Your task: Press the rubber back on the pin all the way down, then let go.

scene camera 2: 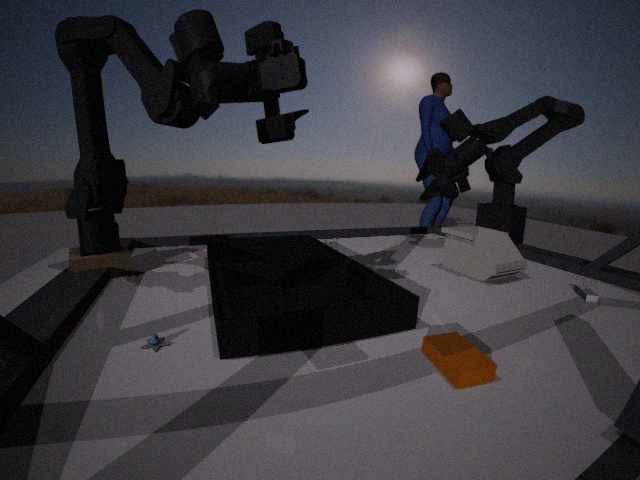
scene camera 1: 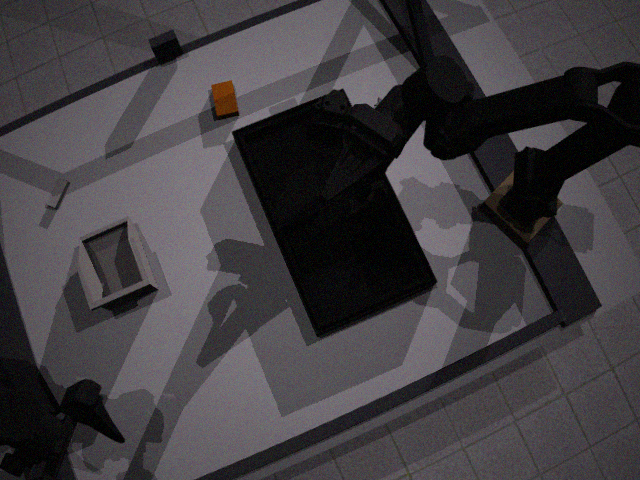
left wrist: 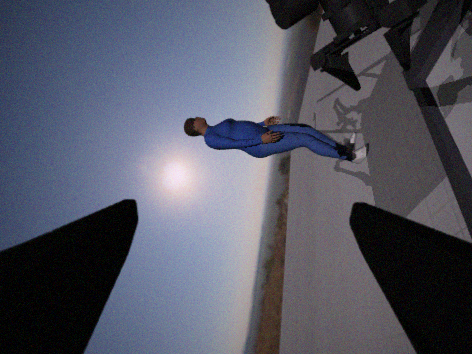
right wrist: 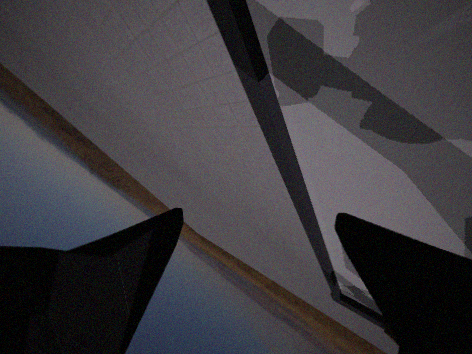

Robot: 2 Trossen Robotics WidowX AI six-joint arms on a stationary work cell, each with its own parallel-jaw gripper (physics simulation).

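Pixels of known places: left gripper, fingertip midpoint: (scene camera 1: 318, 216) (left wrist: 246, 211); right gripper, fingertip midpoint: (scene camera 2: 418, 189) (scene camera 1: 114, 471) (left wrist: 381, 80) (right wrist: 258, 217); left arm's base at its link origin: (scene camera 2: 98, 250) (scene camera 1: 524, 202); right arm's base at its link origin: (scene camera 2: 502, 205).
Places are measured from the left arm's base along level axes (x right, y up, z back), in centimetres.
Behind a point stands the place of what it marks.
The pin, a small grey star with a blue rubber back (scene camera 2: 155, 339) {x 30.8, y -3.1, z -2.5 cm} on top, lies on the table at the lower left in scene camera 2. How far down the rubber back sits is too small to tell. In scene camera 1 the left arm mostly hides the pin. My left gripper (scene camera 1: 329, 195) {x 15.9, y 28.1, z -32.1 cm} (left wrist: 246, 211) {x 15.9, y 28.1, z -32.1 cm} is open and empty, raised high above the black box, away from the pin. My right gripper (scene camera 2: 420, 189) {x 13.6, y 9.7, z -74.3 cm} (right wrist: 258, 217) {x 13.6, y 9.7, z -74.3 cm} is open and empty, in the air on the far side from the pin. The pin does not show in either wrist view.
A large black box (scene camera 1: 356, 258) {x 13.5, y -3.4, z -26.4 cm} (scene camera 2: 310, 289) {x 27.6, y -3.4, z -24.9 cm} stands beside the pin. An orange block (scene camera 1: 224, 99) {x 50.6, y -2.2, z -22.8 cm} (scene camera 2: 459, 360) {x 51.7, y -2.2, z -20.9 cm} and a pale hollow bin (scene camera 1: 146, 258) {x 38.2, y -3.1, z -51.8 cm} (scene camera 2: 478, 253) {x 41.1, y 0.7, z -50.8 cm} stand past it. A small white piece (scene camera 1: 58, 194) {x 58.8, y -2.8, z -56.3 cm} (scene camera 2: 586, 293) {x 59.5, y -2.8, z -54.0 cm} lies farther off. A person in blue (scene camera 2: 433, 124) (left wrist: 250, 137) stands beyond the table.
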